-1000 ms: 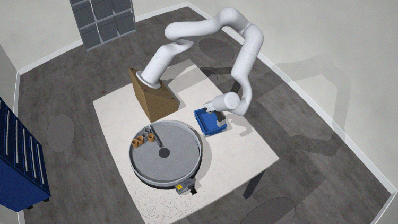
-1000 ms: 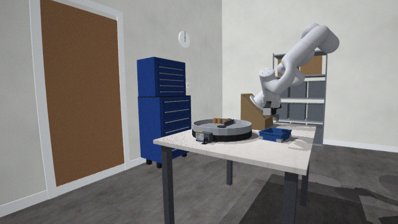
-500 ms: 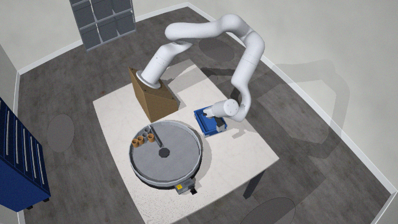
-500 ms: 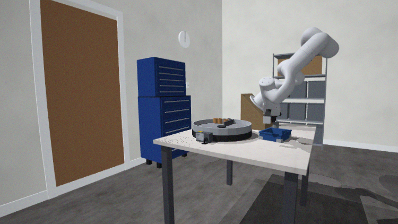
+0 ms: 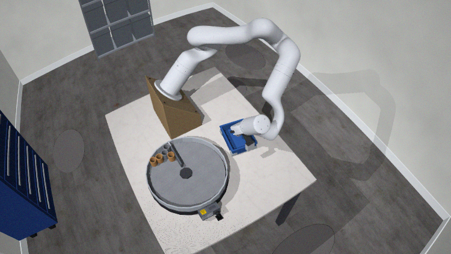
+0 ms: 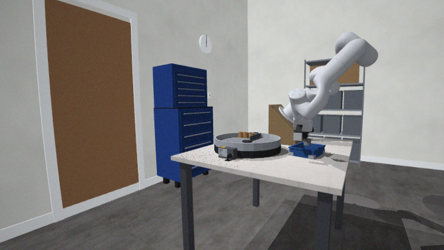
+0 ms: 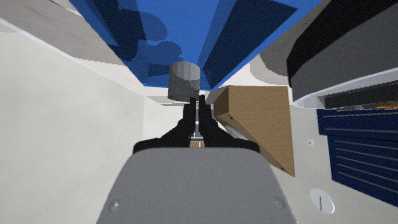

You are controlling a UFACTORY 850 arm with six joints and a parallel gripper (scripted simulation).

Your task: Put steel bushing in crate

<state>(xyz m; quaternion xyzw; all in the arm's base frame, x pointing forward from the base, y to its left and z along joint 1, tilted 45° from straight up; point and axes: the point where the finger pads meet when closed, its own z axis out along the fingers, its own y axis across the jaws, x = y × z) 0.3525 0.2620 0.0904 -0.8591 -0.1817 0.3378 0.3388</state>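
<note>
Right now my hand is 90 mm above the blue crate and 20 mm to the right of it. Also, from my hand: grey turning table: 340 mm to the right, 100 mm ahead, 60 mm below.
</note>
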